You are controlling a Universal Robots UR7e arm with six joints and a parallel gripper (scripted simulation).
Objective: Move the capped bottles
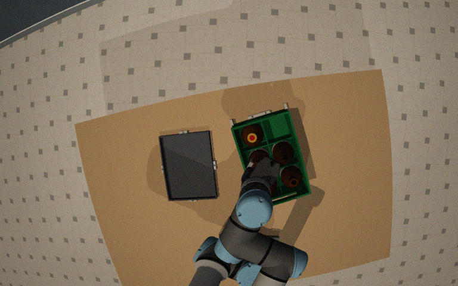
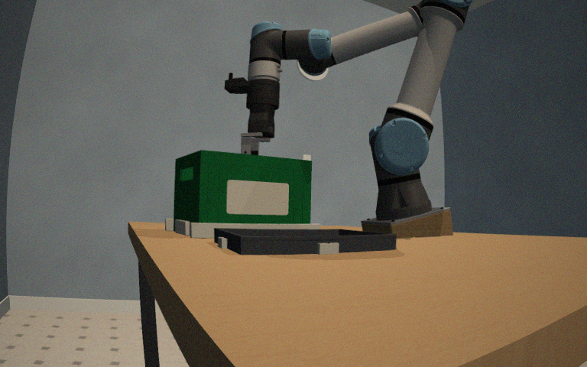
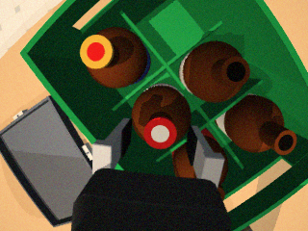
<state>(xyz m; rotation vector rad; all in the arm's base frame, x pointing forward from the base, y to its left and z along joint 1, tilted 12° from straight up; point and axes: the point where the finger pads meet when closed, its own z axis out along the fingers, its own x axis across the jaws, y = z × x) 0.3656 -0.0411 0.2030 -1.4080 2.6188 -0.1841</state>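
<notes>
My hand is 90 mm above the red-capped bottle. The rest, counted from my hand: dark grey tray 10 mm behind, 260 mm to the left, 160 mm below; green crate 10 mm ahead, 40 mm to the right, 90 mm below; open bottle 80 mm behind, 20 mm to the right, 90 mm below.
</notes>
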